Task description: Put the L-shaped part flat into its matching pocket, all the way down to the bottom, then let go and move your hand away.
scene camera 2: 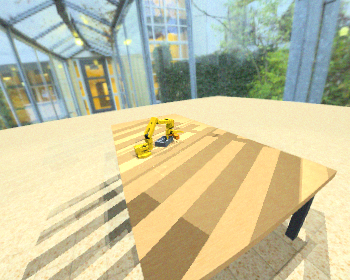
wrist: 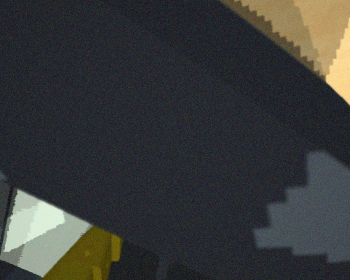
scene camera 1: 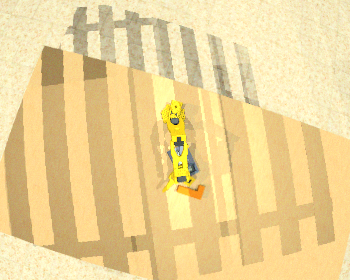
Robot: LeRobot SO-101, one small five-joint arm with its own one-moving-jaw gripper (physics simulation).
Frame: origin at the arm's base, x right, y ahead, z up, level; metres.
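Seen in the pictures: arm's base, link origin: (scene camera 2: 146,153) (scene camera 1: 172,119).
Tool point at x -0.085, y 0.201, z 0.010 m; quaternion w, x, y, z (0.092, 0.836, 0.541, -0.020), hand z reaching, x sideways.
Observation:
Pixels of each thing's top centre, then the offset from my tool point to it. Level surfaces: height alone.
- orange L-shaped part, top centre: (scene camera 1: 191,189) (scene camera 2: 173,134) dx -0.079, dy +0.077, dz +0.020 m
- dark block, top centre: (scene camera 1: 183,161) (scene camera 2: 164,138) dx -0.013, dy -0.030, dz +0.027 m
- striped wooden table, surface height: dz -0.010 m
The orange L-shaped part (scene camera 1: 192,192) (scene camera 2: 176,137) is beside the gripper, outside the dark block that has the pocket; it appears to lie on the table. The dark block (scene camera 1: 194,168) (scene camera 2: 162,142) is partly hidden under the arm. My gripper (scene camera 1: 178,185) is open and empty, its moving jaw swung out to the left in scene camera 1, close to the part's left end. Whether they touch cannot be told. In the wrist view a dark surface, seemingly the block, fills most of the picture very close up; the part does not show there and the pocket cannot be made out.
The yellow arm's base (scene camera 1: 174,111) (scene camera 2: 143,150) stands on the striped wooden table (scene camera 1: 280,200) (scene camera 2: 230,200), on the block's other side from the part. Bands of light and shadow cross the table. One table edge runs behind the base.

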